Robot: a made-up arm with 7 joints. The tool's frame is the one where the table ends. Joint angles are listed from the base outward.
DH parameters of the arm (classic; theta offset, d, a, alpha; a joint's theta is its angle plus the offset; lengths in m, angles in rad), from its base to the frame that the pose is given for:
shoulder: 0 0.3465 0 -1.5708
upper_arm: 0 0 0 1.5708
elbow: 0 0.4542 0.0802 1.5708
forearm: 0 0 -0.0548 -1.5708
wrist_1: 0 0.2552 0 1.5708
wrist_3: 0 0 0.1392 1.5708
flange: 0 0 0 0
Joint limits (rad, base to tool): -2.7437..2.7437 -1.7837..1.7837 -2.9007..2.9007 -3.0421..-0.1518 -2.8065..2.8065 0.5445..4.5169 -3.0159..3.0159
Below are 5 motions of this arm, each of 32 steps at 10 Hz.
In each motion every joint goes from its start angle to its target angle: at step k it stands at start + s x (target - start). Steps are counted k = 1, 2, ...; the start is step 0. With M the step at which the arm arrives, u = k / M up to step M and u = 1 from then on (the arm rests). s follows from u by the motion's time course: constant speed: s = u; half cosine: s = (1 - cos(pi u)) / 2; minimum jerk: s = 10 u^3 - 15 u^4 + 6 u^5.
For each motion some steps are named. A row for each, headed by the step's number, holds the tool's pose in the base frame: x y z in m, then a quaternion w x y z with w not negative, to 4 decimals.
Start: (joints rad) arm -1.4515 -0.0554 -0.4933 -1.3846 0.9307 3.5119 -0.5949
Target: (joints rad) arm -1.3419 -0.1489 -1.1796 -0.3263 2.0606 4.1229 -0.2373
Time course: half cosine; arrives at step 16
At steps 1, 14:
1: -0.1959 -0.1628 0.9778 0.6628 0.0928 -0.5268 0.5241
14: -0.1520 0.0743 0.9306 0.3300 -0.5734 -0.0370 0.7489

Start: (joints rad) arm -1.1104 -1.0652 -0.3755 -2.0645 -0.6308 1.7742 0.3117
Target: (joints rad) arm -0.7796 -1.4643 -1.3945 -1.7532 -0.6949 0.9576 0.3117
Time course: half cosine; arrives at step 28
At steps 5, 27, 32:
5: -0.2210 0.0067 0.8759 0.2576 0.5470 -0.7658 0.2190
27: -0.5791 -0.0515 0.4159 0.3699 -0.4309 0.8116 -0.1371
32: -0.5793 -0.0518 0.4138 0.3722 -0.4307 0.8108 -0.1364

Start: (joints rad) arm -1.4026 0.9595 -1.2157 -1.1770 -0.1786 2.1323 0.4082
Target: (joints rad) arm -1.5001 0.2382 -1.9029 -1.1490 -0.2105 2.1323 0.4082
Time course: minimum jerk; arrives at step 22
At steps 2, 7, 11, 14, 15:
2: -0.2324 -0.7143 0.6444 0.4414 0.2630 -0.8062 -0.2932
7: -0.2693 -0.6393 0.7622 0.4773 0.1814 -0.8177 -0.2660
11: -0.3191 -0.4621 0.9301 0.5159 0.0303 -0.8266 -0.2229
14: -0.3419 -0.2913 1.0215 0.5246 -0.0929 -0.8239 -0.1931
15: -0.3453 -0.2395 1.0401 0.5235 -0.1279 -0.8217 -0.1854

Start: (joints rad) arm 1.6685 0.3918 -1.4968 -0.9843 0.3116 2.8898 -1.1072
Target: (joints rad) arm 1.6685 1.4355 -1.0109 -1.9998 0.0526 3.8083 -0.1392
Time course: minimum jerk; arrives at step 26
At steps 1, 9, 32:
1: 0.1954 0.2908 1.0648 0.3302 0.4229 0.4389 0.7208
9: 0.2174 0.4606 0.9216 0.3014 0.4328 0.4927 0.6921
32: 0.2043 0.5718 0.2642 0.2370 0.5237 0.6722 0.4665

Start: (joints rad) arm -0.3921 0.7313 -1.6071 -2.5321 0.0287 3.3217 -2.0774
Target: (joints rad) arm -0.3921 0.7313 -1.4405 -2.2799 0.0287 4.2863 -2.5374
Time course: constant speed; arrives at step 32
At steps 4, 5, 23, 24, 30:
4: 0.1003 -0.4294 0.6467 0.2358 0.8164 0.2135 -0.4821
5: 0.1056 -0.4284 0.6488 0.2473 0.8062 0.2268 -0.4872
23: 0.1844 -0.3861 0.6688 0.4370 0.5627 0.4113 -0.5686
24: 0.1875 -0.3828 0.6689 0.4463 0.5463 0.4179 -0.5724
30: 0.2034 -0.3622 0.6667 0.4994 0.4440 0.4483 -0.5937

